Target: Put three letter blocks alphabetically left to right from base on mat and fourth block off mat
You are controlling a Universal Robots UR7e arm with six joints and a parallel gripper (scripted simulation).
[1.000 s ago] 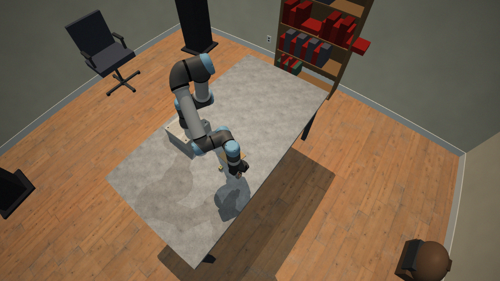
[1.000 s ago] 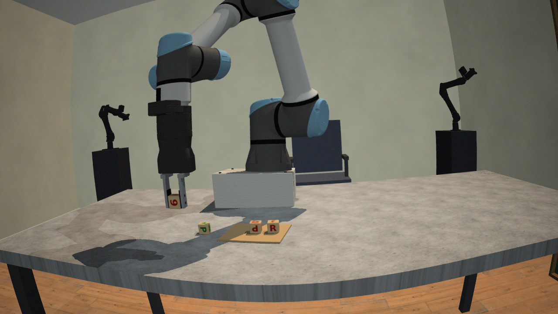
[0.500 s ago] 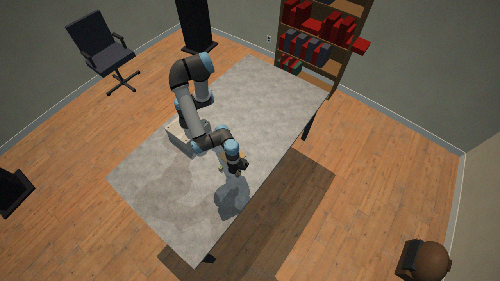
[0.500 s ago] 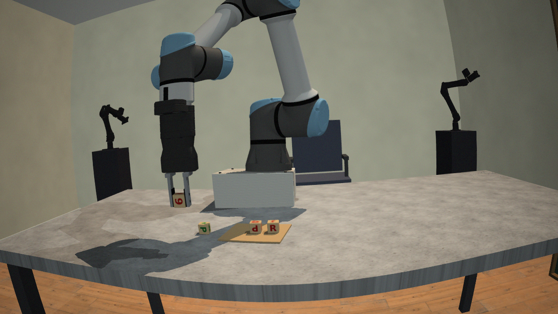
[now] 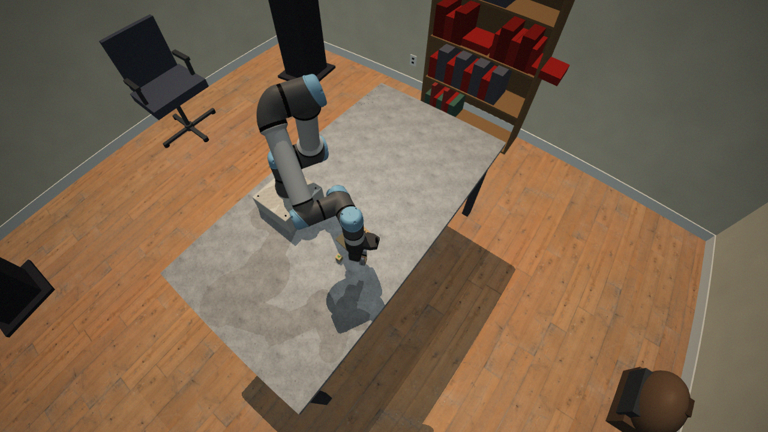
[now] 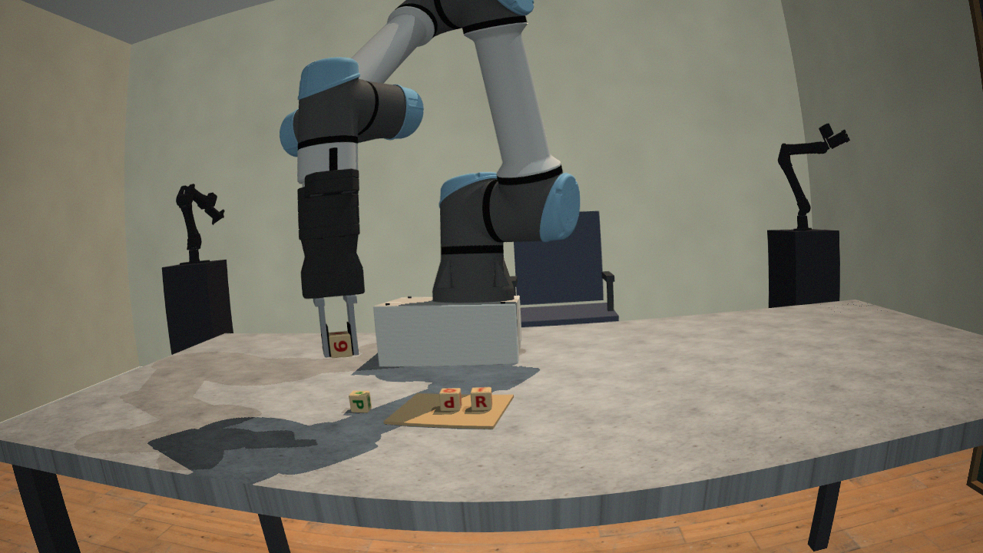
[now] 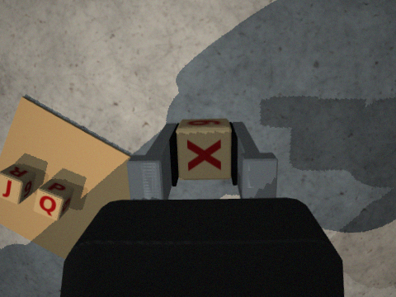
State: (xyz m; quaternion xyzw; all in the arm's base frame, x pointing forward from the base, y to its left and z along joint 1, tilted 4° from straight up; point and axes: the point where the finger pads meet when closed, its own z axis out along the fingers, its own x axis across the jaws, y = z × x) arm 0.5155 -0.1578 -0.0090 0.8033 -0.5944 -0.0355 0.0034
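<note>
The Q block lies 11 cm behind my hand, 12 cm to the left of it and 11 cm below it. From my hand the other things lie so: X block 1 cm below; tan mat 11 cm behind, 12 cm to the left, 12 cm below.
</note>
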